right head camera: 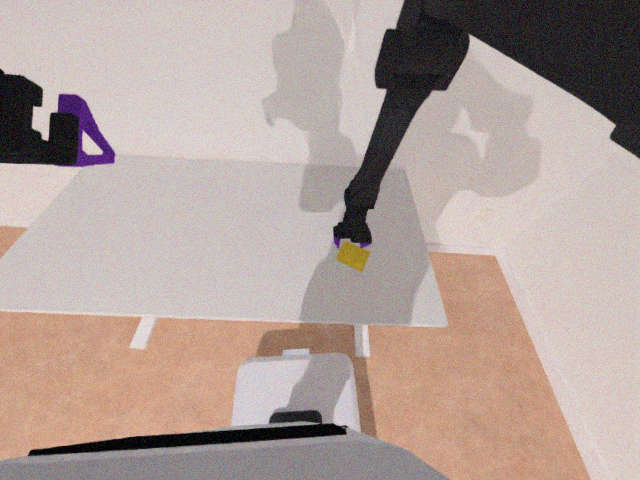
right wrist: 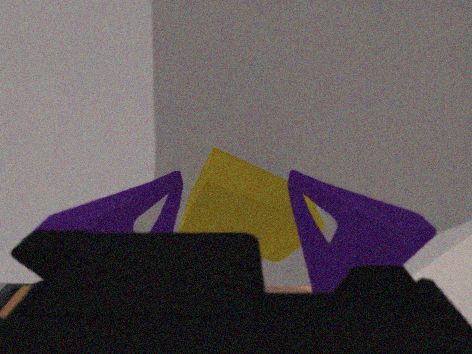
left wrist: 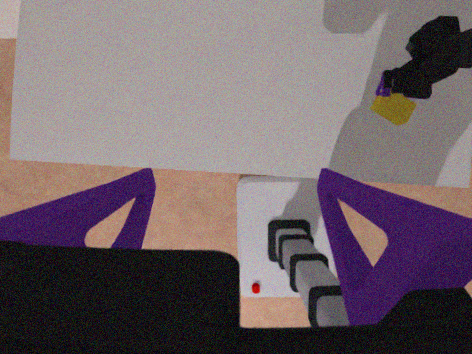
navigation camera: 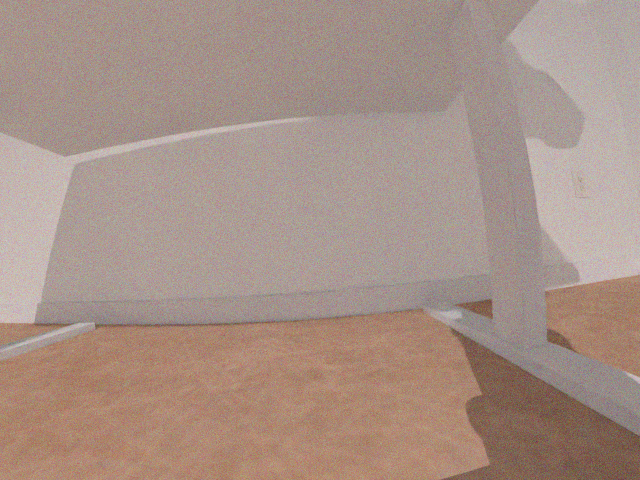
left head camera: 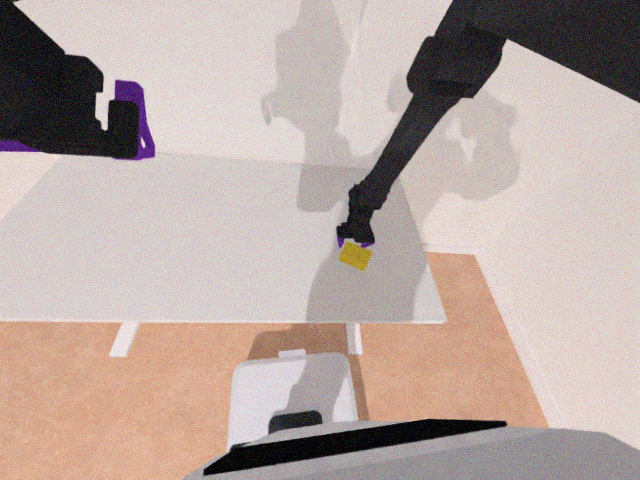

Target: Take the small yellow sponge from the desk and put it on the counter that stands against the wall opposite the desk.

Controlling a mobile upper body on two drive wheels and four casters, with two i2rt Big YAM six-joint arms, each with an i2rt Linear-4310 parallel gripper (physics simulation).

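Places are measured from the left arm's base along level axes (x ahead, y left, z up), in metres.
Pixels of known places: left gripper, fingertip midpoint: (right head camera: 71,156) (left wrist: 236,177) (left head camera: 105,148); right gripper, fingertip midpoint: (right head camera: 349,247) (right wrist: 235,177) (left wrist: 389,93) (left head camera: 350,247).
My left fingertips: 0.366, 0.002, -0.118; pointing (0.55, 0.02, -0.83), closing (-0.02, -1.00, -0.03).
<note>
Ahead of a thing's pixels: the offset from my left fingertips to its top centre, as dx, dy, dz. "pt": to the spot under its first point. Level surfaces: height alone.
The small yellow sponge {+0.182, -0.452, -0.527} (left head camera: 355,256) (right head camera: 353,256) (left wrist: 394,109) (right wrist: 240,205) lies turned at an angle on the white desk {dz -0.572} (left head camera: 170,242) (right head camera: 170,237) (left wrist: 165,85), toward its right end. My right gripper (left head camera: 355,243) (right head camera: 352,243) (right wrist: 235,177) is open at the sponge. In the right wrist view the sponge shows between and beyond the fingertips, partly behind the right-hand finger and the gripper body. My left gripper (left wrist: 236,177) is open and empty, high over the desk's front side; in the head views it shows at the upper left. The counter does not show in these views.
A wall stands behind the desk and another wall (left head camera: 568,232) (right head camera: 584,248) at the right. The white robot base (left head camera: 258,387) (right head camera: 263,382) is at the desk's front edge. In the navigation view a desk leg {pt +0.294, -0.588, -1.022} (navigation camera: 509,206) stands at the right, with a foot bar (navigation camera: 578,372) on the floor.
</note>
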